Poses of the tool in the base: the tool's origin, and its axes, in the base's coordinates. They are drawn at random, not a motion.
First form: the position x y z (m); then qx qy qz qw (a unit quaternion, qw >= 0).
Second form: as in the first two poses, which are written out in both.
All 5 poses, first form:
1: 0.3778 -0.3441 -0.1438 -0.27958 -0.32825 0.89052 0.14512
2: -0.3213 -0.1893 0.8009 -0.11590 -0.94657 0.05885 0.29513
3: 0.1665 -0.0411 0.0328 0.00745 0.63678 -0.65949 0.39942
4: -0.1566 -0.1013 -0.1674 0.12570 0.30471 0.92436 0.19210
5: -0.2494 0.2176 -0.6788 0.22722 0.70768 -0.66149 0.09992
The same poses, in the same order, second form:
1:
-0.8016 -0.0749 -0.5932 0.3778
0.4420 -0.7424 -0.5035 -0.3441
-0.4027 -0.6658 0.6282 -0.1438
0 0 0 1

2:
-0.7989 0.1847 -0.5724 -0.3213
0.2542 0.9662 -0.0430 -0.1893
0.5451 -0.1798 -0.8189 0.8009
0 0 0 1

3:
-0.6808 0.5363 0.4989 0.1665
-0.5173 0.1300 -0.8458 -0.0411
-0.5185 -0.8339 0.1889 0.0328
0 0 0 1

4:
-0.8946 -0.2785 0.3495 -0.1566
0.4317 -0.7405 0.5150 -0.1013
0.1153 0.6116 0.7827 -0.1674
0 0 0 1

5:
-0.8768 0.4538 -0.1592 -0.2494
0.1894 0.0216 -0.9817 0.2176
-0.4420 -0.8908 -0.1049 -0.6788
0 0 0 1

